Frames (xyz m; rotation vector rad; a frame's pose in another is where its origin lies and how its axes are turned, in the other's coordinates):
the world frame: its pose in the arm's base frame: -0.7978 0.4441 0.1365 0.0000 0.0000 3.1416
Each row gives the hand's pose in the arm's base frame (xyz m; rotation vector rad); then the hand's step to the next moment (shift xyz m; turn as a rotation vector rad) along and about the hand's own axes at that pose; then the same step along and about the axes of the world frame.
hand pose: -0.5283 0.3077 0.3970 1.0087 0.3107 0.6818
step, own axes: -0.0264 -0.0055 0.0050 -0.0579 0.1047 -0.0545
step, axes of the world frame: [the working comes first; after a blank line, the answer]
step, axes of the arm's base frame: -0.0152 -0.0225 -0.0039 -0.1126 0.0355 0.0579

0.0152 0.0225 -0.0039 0.1126 -0.0355 0.0579
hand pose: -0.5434 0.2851 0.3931 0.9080 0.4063 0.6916
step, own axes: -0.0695 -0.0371 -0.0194 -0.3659 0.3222 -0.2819
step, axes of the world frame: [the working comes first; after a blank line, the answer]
step, axes of the arm's base frame: -0.0474 -0.0530 -0.0390 -0.5483 0.0444 0.1208

0.0474 0.0530 -0.0390 0.5483 -0.0444 0.1208
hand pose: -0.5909 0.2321 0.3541 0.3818 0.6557 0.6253
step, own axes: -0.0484 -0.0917 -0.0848 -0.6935 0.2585 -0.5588
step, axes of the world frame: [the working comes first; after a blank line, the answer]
step, axes of the arm's base frame: -0.0485 -0.0888 -0.0877 -0.9097 -0.1776 0.0305

0.0485 0.0888 -0.0877 0.9097 0.1776 0.0305
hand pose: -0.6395 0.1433 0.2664 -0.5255 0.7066 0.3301
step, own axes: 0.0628 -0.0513 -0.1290 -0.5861 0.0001 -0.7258
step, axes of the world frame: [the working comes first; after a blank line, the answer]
step, axes of the arm's base frame: 0.0005 -0.1073 -0.1081 -0.8027 -0.4713 -0.0616

-0.0005 0.1073 -0.1081 0.8027 0.4713 -0.0616
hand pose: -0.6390 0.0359 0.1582 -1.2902 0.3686 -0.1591
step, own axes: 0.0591 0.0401 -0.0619 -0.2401 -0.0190 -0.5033
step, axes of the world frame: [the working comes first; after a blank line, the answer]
step, axes of the arm's base frame: 0.0295 -0.0639 -0.0631 -0.4001 -0.3851 -0.0541

-0.0295 0.0639 -0.0631 0.4001 0.3851 -0.0541
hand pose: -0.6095 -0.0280 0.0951 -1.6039 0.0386 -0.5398
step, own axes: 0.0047 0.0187 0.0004 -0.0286 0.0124 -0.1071
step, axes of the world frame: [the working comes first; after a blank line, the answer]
step, axes of the arm's base frame: 0.0098 -0.0035 -0.0163 -0.0604 -0.0916 -0.0200

-0.0098 0.0035 -0.0163 0.0604 0.0916 -0.0200
